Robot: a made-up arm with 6 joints.
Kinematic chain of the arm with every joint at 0, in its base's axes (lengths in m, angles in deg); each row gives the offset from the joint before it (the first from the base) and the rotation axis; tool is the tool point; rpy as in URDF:
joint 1: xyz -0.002 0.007 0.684 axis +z
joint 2: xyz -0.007 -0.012 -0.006 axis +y
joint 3: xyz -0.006 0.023 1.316 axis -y
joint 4: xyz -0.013 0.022 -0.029 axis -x
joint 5: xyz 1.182 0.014 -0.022 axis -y
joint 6: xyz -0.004 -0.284 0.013 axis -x
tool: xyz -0.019 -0.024 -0.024 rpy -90 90 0
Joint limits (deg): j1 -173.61..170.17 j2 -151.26..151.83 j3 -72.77..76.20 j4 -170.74..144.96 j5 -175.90..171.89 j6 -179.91..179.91
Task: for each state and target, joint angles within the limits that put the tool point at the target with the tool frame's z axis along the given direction. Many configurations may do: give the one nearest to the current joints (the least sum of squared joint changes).
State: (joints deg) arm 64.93 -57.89 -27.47 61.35 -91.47 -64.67
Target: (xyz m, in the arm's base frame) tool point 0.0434 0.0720 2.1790 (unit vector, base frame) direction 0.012 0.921 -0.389
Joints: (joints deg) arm 78.29 -45.21 -27.04 76.02 -89.03 -47.56
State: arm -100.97 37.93 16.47 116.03 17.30 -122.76
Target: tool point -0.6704 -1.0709 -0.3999 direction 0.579 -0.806 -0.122
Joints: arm -125.89 86.54 -15.41 107.05 -3.88 -126.41
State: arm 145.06 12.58 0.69 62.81 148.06 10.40
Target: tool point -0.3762 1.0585 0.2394 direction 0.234 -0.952 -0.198
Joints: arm 108.60 54.47 -46.07 95.58 114.65 24.25
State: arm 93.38 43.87 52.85 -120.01 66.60 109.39
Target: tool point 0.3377 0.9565 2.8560 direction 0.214 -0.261 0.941
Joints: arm 54.58 9.28 68.80 -133.89 78.97 51.31
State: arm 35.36 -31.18 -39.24 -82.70 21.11 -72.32
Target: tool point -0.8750 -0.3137 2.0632 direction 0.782 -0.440 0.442
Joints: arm 29.55 -77.58 5.72 -114.43 -29.58 -93.11
